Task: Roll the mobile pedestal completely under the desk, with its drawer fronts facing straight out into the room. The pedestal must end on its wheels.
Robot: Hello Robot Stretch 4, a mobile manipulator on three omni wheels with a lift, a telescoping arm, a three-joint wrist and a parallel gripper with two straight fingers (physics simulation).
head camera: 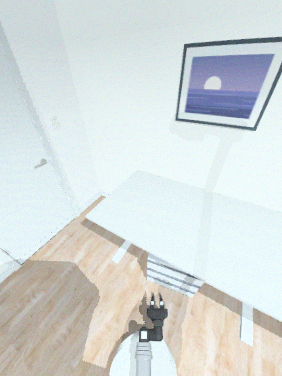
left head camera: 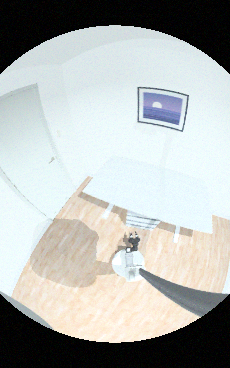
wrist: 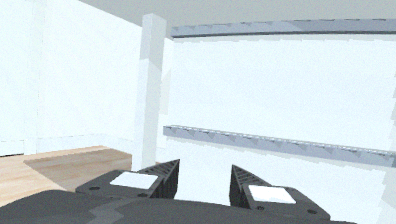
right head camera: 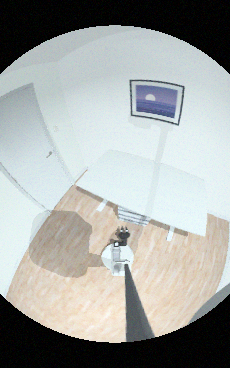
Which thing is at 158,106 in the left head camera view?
A framed picture.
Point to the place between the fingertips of my gripper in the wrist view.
At 204,177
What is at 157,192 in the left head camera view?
A white desk.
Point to a framed picture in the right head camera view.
At 160,100
